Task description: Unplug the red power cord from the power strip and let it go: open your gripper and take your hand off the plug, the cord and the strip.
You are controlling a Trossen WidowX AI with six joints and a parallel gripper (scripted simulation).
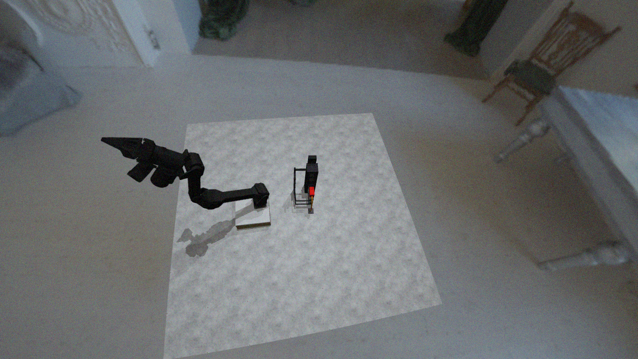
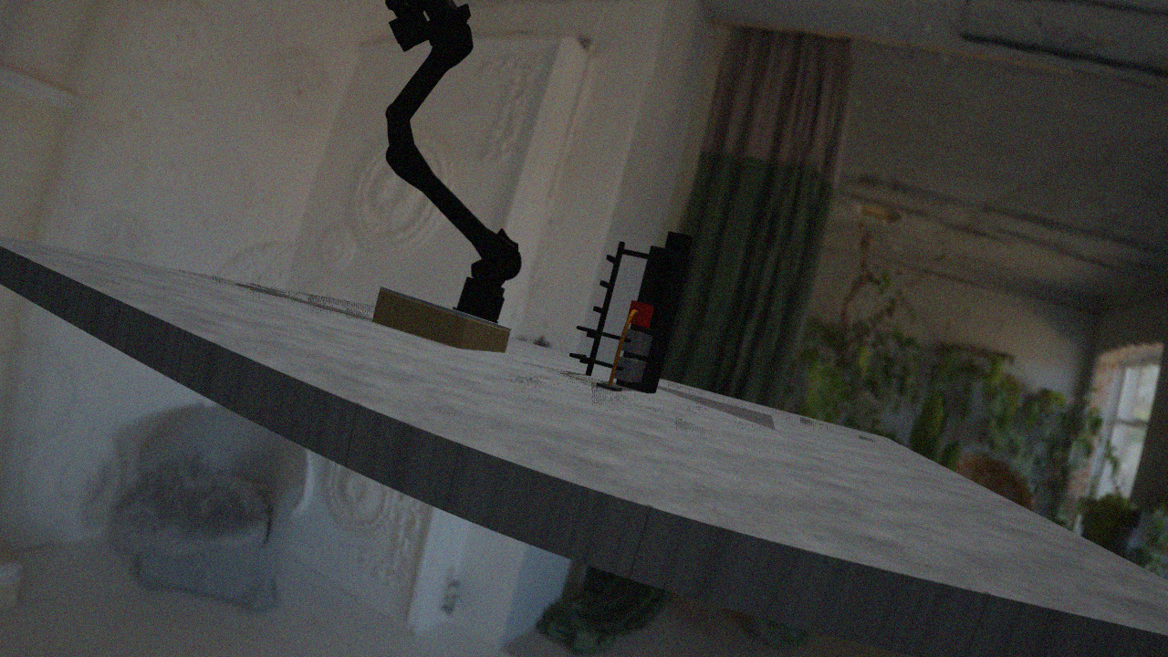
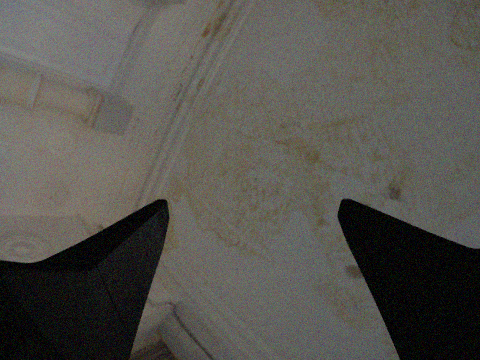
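Right now my gripper tip is 62 cm short of the red plug, 60 cm above it and 5 cm to the right of it.
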